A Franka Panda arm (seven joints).
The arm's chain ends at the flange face. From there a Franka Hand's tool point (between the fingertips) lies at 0.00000 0.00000 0.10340 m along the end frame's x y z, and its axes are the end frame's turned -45 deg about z.
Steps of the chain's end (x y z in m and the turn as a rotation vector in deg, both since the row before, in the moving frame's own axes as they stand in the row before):
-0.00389 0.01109 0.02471 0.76 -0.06 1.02
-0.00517 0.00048 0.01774 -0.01 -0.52 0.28
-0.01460 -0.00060 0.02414 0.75 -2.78 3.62
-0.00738 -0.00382 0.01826 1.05 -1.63 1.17
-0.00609 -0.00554 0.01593 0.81 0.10 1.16
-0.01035 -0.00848 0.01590 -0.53 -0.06 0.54
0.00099 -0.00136 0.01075 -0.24 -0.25 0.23
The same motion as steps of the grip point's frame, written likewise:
-0.00969 0.00405 0.02470 0.58 0.49 1.02
-0.00467 -0.00397 0.01774 0.36 -0.37 0.28
-0.01234 -0.01533 0.02401 2.50 -1.44 3.62
-0.00322 -0.01135 0.01820 1.90 -0.41 1.17
0.00078 -0.00912 0.01592 0.50 0.64 1.16
-0.00208 -0.01272 0.01590 -0.33 -0.42 0.54
0.00104 -0.00028 0.01075 0.01 -0.35 0.23

